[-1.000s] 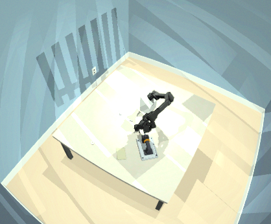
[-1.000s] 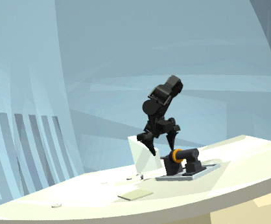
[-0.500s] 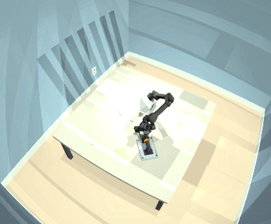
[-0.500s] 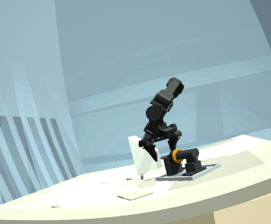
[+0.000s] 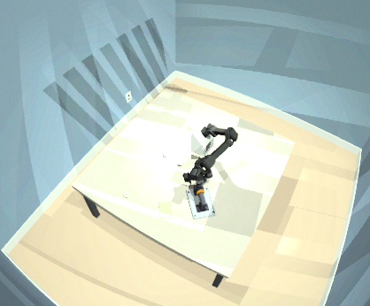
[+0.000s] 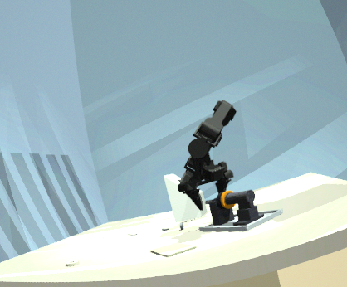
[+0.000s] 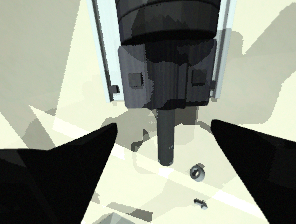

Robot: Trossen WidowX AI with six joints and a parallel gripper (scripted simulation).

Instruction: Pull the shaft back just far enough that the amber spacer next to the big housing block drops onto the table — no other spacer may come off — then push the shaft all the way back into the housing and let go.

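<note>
Now: gripper tip 5 cm to the right of the grey shaft, 5 cm short of it and 2 cm below it. From my gripper tip the other things lie so: flat pale patch: 27 cm ahead, 7 cm to the right, 6 cm below; amber spacer: 7 cm to the left, 7 cm ahead, 1 cm above.
</note>
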